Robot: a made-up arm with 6 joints. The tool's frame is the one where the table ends. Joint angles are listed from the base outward.
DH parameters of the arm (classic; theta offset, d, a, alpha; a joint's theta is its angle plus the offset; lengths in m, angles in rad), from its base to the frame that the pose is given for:
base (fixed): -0.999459 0 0.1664 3.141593
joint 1: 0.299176 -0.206 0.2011 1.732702
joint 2: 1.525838 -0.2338 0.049 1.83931
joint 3: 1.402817 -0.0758 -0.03 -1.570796
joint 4: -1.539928 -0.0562 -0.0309 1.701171
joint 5: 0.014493 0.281 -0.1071 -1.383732
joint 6: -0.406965 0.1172 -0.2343 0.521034
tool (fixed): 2.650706 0.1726 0 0
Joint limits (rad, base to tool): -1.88..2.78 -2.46..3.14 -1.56..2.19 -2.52..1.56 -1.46..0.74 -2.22..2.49
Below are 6 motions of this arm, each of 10 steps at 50 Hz.
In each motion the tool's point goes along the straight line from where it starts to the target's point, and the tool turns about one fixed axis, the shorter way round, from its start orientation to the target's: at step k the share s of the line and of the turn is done. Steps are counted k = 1, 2, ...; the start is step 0. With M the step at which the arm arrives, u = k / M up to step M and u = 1 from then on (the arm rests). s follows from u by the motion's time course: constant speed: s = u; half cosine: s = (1 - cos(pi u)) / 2; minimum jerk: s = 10 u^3 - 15 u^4 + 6 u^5.
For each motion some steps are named. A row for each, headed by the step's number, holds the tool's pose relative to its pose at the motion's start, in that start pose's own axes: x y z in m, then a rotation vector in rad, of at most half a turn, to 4 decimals.
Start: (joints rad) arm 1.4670 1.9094 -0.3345 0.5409 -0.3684 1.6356
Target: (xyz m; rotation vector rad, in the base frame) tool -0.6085 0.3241 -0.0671 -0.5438 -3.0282 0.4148
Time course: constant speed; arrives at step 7
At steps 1, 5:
1: 0.0006 0.0006 -0.0013 -0.0061 0.0016 -0.0047
5: 0.0028 0.0028 -0.0064 -0.0303 0.0080 -0.0237

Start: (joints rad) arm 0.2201 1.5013 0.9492 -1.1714 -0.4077 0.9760
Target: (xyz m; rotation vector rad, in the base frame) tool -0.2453 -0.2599 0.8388 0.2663 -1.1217 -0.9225
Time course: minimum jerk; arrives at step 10
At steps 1, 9, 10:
1: -0.0002 0.0002 -0.0001 -0.0005 -0.0003 0.0000
9: -0.0243 0.0209 -0.0074 -0.0610 -0.0402 -0.0023
10: -0.0245 0.0211 -0.0075 -0.0615 -0.0406 -0.0024

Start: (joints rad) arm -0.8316 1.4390 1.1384 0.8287 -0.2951 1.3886
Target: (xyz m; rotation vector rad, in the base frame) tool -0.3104 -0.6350 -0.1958 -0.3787 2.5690 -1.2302
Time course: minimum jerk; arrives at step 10
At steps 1, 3, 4, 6, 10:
1: -0.0003 0.0002 0.0003 0.0006 -0.0007 0.0011
3: -0.0063 0.0044 0.0066 0.0106 -0.0124 0.0215
4: -0.0124 0.0086 0.0129 0.0206 -0.0242 0.0418
6: -0.0266 0.0185 0.0277 0.0444 -0.0520 0.0900
10: -0.0389 0.0270 0.0405 0.0650 -0.0762 0.1318

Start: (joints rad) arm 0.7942 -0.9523 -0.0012 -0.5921 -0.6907 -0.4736
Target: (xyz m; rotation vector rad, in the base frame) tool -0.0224 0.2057 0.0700 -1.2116 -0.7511 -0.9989
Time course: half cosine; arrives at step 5
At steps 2, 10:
2: 0.0026 -0.0030 0.0019 0.0087 0.0051 -0.0022
10: 0.0076 -0.0087 0.0055 0.0251 0.0147 -0.0063

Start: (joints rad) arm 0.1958 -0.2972 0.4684 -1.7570 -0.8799 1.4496
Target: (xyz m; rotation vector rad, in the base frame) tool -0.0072 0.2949 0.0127 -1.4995 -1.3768 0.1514
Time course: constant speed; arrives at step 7
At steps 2, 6, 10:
2: -0.0086 0.0023 0.0090 0.0158 -0.0149 0.0194
6: -0.0257 0.0068 0.0270 0.0473 -0.0448 0.0583
10: -0.0300 0.0080 0.0315 0.0552 -0.0523 0.0681

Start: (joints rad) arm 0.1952 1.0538 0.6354 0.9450 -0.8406 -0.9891
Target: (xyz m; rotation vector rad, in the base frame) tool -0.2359 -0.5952 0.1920 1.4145 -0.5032 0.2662
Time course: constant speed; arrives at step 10
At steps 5, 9, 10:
5: 0.0462 -0.0484 0.0003 0.0687 0.1156 -0.0843
9: 0.0832 -0.0871 0.0006 0.1237 0.2081 -0.1518
10: 0.0924 -0.0968 0.0006 0.1375 0.2312 -0.1687

